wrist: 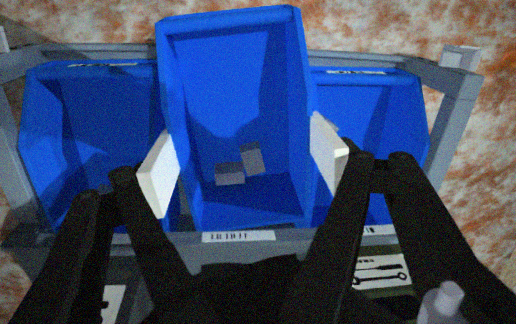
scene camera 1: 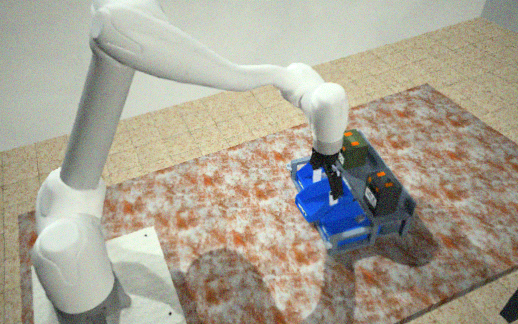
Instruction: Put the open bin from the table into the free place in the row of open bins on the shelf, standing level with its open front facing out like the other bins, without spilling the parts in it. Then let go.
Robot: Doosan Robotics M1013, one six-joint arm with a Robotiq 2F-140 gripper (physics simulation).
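Pixels of known places: gripper, between the fingertips: (wrist: pixel 242 138) (scene camera 1: pixel 324 193); arm's base, origin of its link: (scene camera 1: pixel 89 297).
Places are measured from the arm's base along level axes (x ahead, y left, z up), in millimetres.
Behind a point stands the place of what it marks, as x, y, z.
The blue open bin (scene camera 1: pixel 312 201) @(762, -88, -42) (wrist: pixel 227 80) @(751, -123, -42) is between two blue bins of the row. It stands higher than they do, and its front reaches out over the shelf's front rail. It looks slightly turned against the row in the wrist view. Two small grey parts, one block (wrist: pixel 229 173) @(837, -151, -28) and another block (wrist: pixel 252 159) @(831, -125, -32), lie inside near its back. My gripper (scene camera 1: pixel 325 187) @(783, -123, 19) (wrist: pixel 242 138) @(783, -123, 19) is shut on this bin, with a pale pad against each side wall. The grey-blue shelf (scene camera 1: pixel 412 207) @(916, -365, 77) (wrist: pixel 452 120) @(820, 45, 24) is below. Whether the bin's underside touches the shelf is hidden.
A nearer neighbour bin (scene camera 1: pixel 345 220) @(801, -214, -52) (wrist: pixel 107 105) @(740, -240, -52) and a farther neighbour bin (scene camera 1: pixel 306 173) @(832, 27, -35) (wrist: pixel 350 105) @(815, -12, -52) stand close on either side. Behind the row are a green case (scene camera 1: pixel 355 152) @(926, -109, 117) (wrist: pixel 380 249) @(917, -35, 48) and a dark case (scene camera 1: pixel 385 200) @(843, -316, 114). A corner post rises at the shelf's end.
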